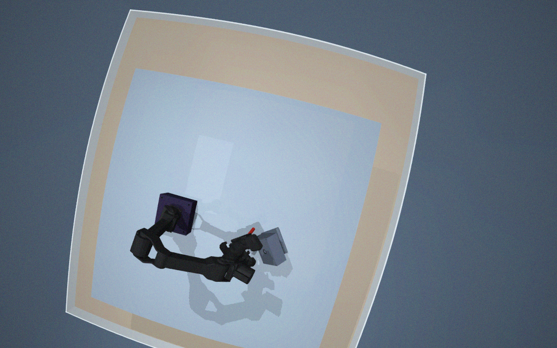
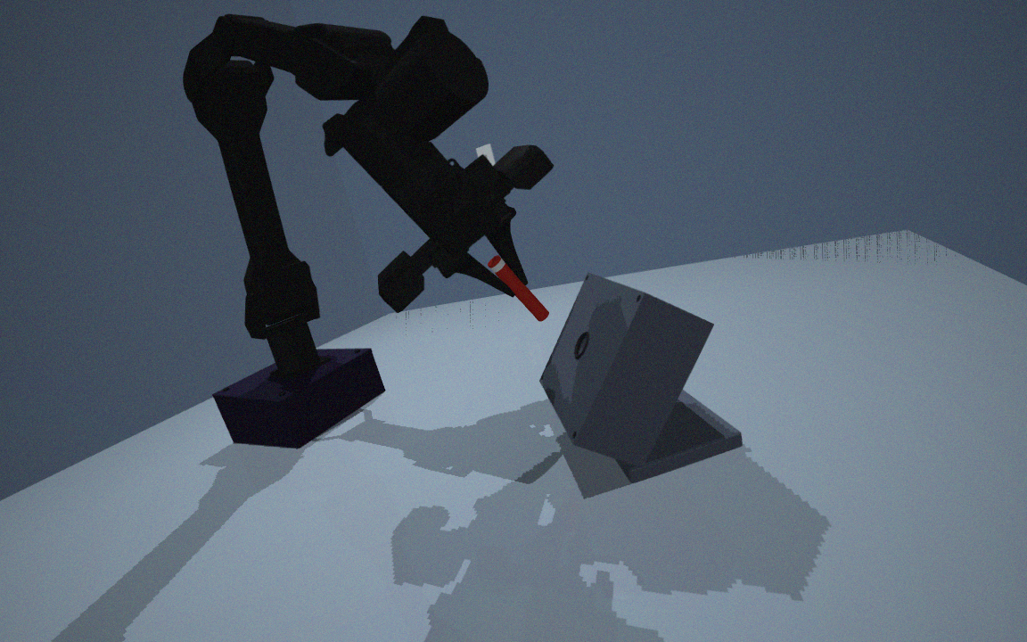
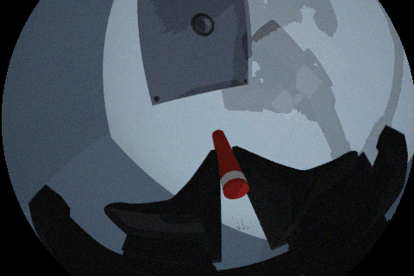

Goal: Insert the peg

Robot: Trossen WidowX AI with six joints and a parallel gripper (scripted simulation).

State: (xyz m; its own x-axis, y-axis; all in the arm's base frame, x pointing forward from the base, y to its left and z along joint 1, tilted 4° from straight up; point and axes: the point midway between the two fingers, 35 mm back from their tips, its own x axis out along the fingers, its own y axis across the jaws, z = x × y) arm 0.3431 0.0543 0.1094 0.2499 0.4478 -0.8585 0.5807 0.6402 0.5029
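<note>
My gripper tip is now 110 mm short of the panel, 60 mm above it and 40 mm to the left of it. The rest, counted from my gripper tip: red round peg: 10 mm to the right, 10 mm above; flat grey foot plate: 120 mm below, 120 mm ahead, 30 mm to the right.
</note>
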